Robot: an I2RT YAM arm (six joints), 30 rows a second.
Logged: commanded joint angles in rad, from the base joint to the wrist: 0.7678 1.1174 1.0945 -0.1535 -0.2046 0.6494; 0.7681 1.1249 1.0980 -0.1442 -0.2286 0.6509; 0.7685 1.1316 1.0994 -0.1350 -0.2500 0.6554; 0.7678 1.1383 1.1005 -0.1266 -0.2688 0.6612; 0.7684 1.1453 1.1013 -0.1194 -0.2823 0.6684; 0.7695 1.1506 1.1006 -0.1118 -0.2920 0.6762; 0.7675 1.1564 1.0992 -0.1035 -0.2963 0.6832; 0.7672 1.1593 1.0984 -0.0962 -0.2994 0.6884; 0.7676 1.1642 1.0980 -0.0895 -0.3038 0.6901; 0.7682 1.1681 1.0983 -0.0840 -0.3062 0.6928; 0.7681 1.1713 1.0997 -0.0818 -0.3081 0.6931; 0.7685 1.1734 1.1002 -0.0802 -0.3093 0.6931; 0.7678 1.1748 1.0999 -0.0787 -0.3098 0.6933; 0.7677 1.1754 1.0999 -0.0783 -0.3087 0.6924; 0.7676 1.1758 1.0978 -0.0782 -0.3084 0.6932
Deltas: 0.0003 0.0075 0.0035 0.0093 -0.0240 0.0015; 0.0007 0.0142 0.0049 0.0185 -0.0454 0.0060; 0.0000 0.0209 0.0060 0.0269 -0.0642 0.0118; 0.0006 0.0279 0.0068 0.0341 -0.0777 0.0190; 0.0017 0.0332 0.0061 0.0417 -0.0874 0.0268; -0.0003 0.0390 0.0047 0.0500 -0.0917 0.0338; -0.0006 0.0419 0.0039 0.0573 -0.0948 0.0390; -0.0002 0.0468 0.0035 0.0640 -0.0992 0.0407; 0.0004 0.0507 0.0038 0.0695 -0.1016 0.0434; 0.0003 0.0539 0.0052 0.0717 -0.1035 0.0437; 0.0007 0.0560 0.0057 0.0733 -0.1047 0.0437; 0.0000 0.0574 0.0054 0.0748 -0.1052 0.0439; -0.0001 0.0580 0.0054 0.0752 -0.1041 0.0430; -0.0002 0.0584 0.0033 0.0753 -0.1038 0.0438
